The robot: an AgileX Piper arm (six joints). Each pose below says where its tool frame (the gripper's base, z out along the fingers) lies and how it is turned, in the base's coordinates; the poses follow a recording.
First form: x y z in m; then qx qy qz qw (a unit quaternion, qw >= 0).
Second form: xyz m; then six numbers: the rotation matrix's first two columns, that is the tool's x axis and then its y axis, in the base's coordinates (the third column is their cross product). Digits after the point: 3 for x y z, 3 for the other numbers.
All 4 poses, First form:
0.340, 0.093, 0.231, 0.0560, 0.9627, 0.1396, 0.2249
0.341, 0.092, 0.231, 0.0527, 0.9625, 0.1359, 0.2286
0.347, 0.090, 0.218, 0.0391, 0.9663, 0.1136, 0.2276
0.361, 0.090, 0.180, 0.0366, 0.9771, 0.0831, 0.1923
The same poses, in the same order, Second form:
0.340, 0.093, 0.231, -0.893, 0.171, -0.417, 0.045, 0.955, 0.294
0.341, 0.092, 0.231, -0.890, 0.164, -0.426, 0.039, 0.958, 0.286
0.347, 0.090, 0.218, -0.893, 0.127, -0.431, 0.024, 0.971, 0.237
0.361, 0.090, 0.180, -0.923, 0.103, -0.370, 0.040, 0.984, 0.176

